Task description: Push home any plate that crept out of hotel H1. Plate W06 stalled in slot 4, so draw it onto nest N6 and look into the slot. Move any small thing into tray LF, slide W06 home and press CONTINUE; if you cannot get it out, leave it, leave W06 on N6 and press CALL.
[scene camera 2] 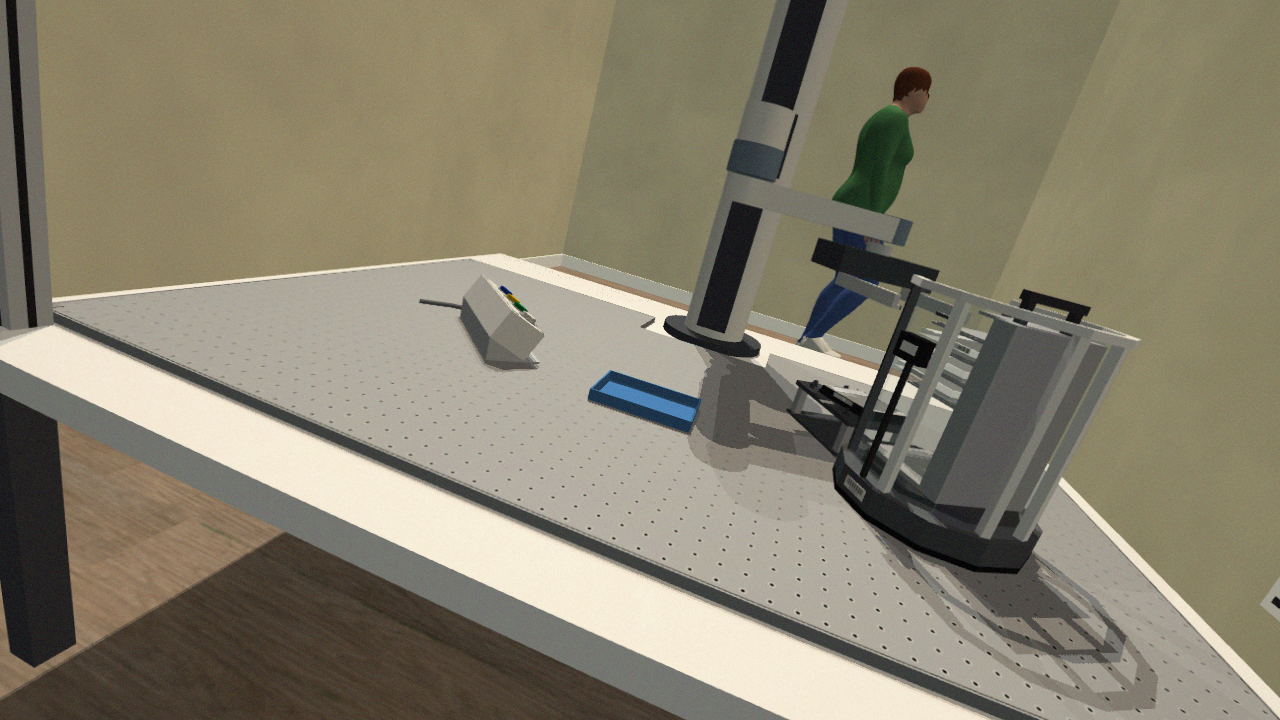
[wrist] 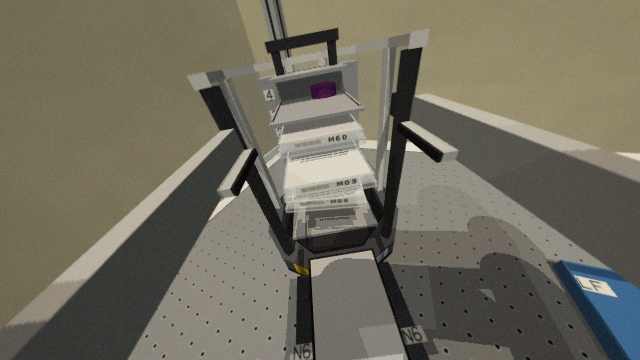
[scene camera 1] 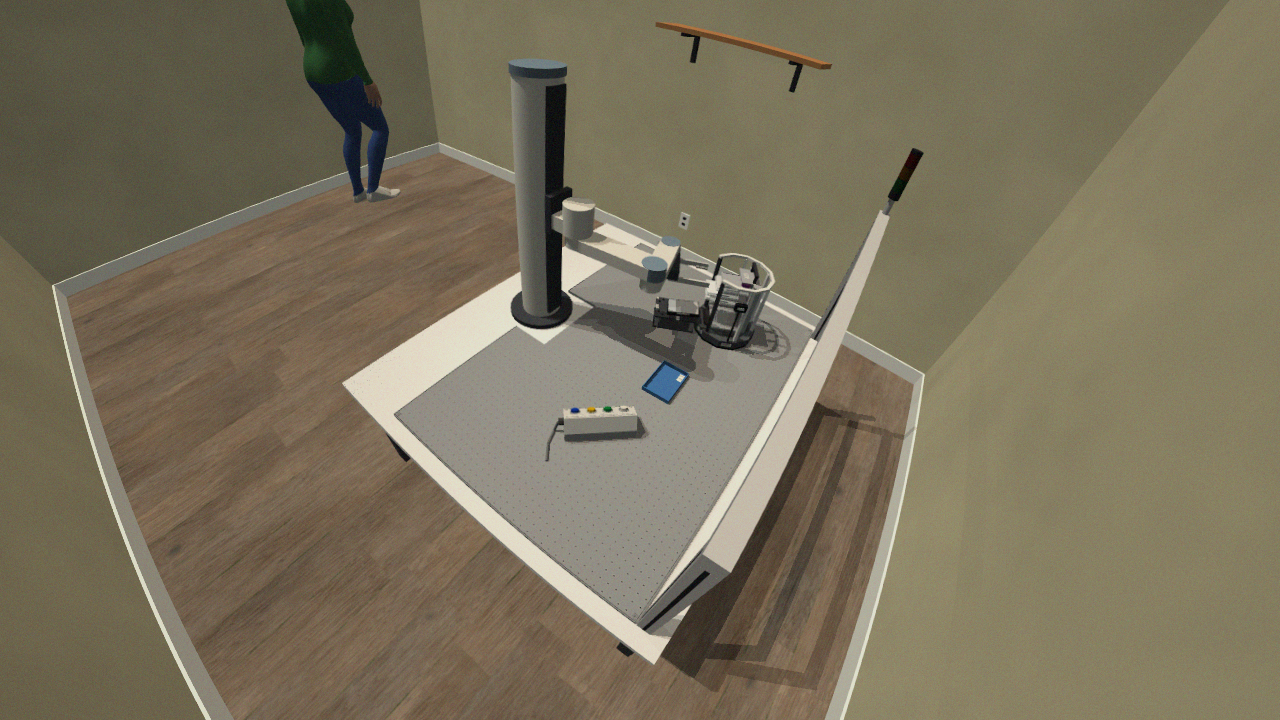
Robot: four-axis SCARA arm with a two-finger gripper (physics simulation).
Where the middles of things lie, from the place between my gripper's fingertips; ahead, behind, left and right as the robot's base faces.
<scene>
The round slotted rack (scene camera 2: 978, 407) is 110 mm ahead of my hand, 90 mm below it and 60 mm to the left of it. From my hand the other things lie so: white plate (wrist: 350, 305): 180 mm below, 50 mm behind, 30 mm to the right; blue tray (scene camera 2: 650, 401): 350 mm to the right, 240 mm below, 80 mm ahead.
</scene>
